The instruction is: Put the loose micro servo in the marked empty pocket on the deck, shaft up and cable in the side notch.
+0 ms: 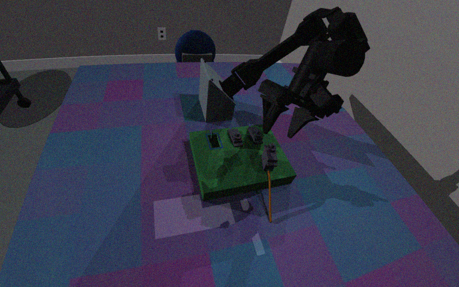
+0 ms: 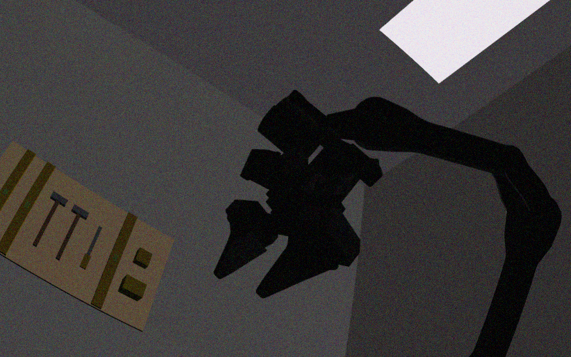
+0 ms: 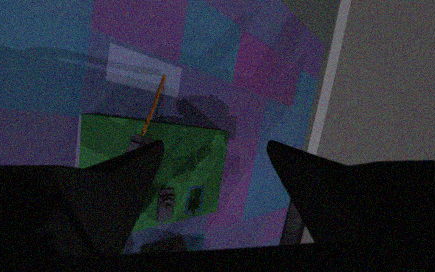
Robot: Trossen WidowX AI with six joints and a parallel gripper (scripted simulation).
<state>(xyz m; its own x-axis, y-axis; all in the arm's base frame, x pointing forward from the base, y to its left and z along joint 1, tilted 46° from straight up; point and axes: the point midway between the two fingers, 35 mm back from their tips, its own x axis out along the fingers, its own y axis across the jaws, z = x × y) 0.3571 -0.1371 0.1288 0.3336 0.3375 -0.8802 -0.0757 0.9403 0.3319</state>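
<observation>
Now: gripper tip 8 cm past the green deck, 1 cm to the left of it and 23 cm above it.
</observation>
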